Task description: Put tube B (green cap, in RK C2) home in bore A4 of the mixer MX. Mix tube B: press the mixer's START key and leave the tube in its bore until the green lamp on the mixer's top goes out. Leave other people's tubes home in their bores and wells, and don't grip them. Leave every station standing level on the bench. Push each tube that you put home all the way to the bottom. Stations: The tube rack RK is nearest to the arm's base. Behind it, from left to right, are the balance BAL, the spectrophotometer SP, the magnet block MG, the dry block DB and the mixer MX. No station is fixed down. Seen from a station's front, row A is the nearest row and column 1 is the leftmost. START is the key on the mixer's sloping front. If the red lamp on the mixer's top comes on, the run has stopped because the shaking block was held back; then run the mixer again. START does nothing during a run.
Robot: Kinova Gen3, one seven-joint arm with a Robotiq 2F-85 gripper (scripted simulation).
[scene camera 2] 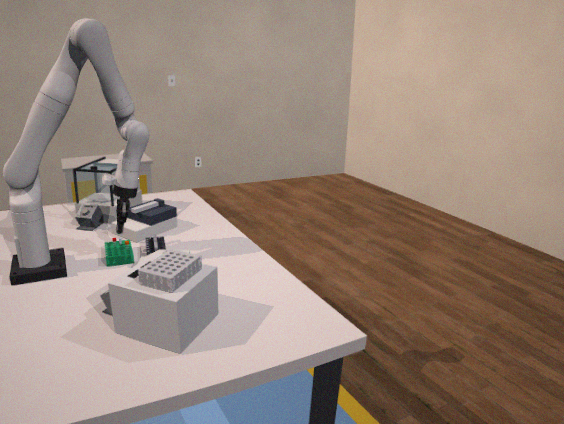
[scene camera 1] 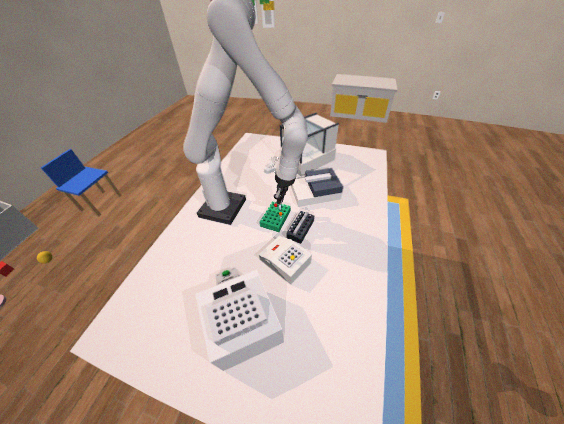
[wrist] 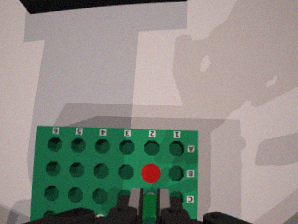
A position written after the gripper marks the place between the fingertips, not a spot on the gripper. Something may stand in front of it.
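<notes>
You can see the gripper [wrist: 149,204], and there is a glass-walled balance [scene camera 2: 89,188] that is also visible at [scene camera 1: 320,149]. In the wrist view the balance is out of frame. There is a spectrophotometer [scene camera 2: 143,221] too, and scene camera 1 shows the spectrophotometer [scene camera 1: 316,189] as well.
</notes>
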